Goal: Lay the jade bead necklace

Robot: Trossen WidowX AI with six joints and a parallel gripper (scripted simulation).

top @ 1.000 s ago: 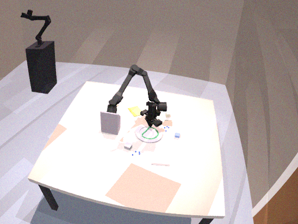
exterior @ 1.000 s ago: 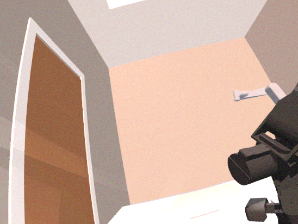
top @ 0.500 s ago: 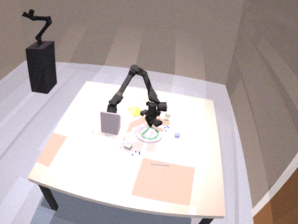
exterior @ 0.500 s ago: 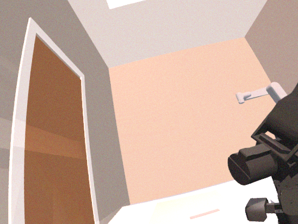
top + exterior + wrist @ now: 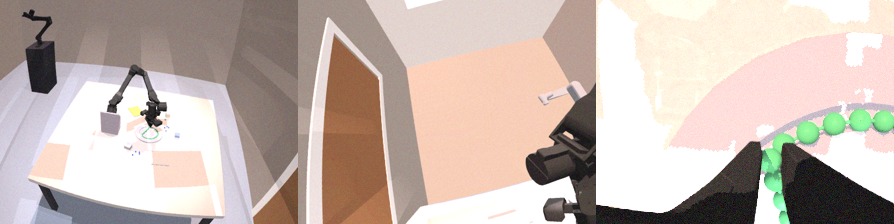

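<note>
The round white bead board lies 7 cm to the right of my gripper tip and 1 cm below it. Also, from my gripper tip: yellow sheet 18 cm to the left, 14 cm behind, 1 cm below; then blue block 21 cm ahead, 4 cm to the right, 1 cm below; then cream block 18 cm to the left, 12 cm ahead.
</note>
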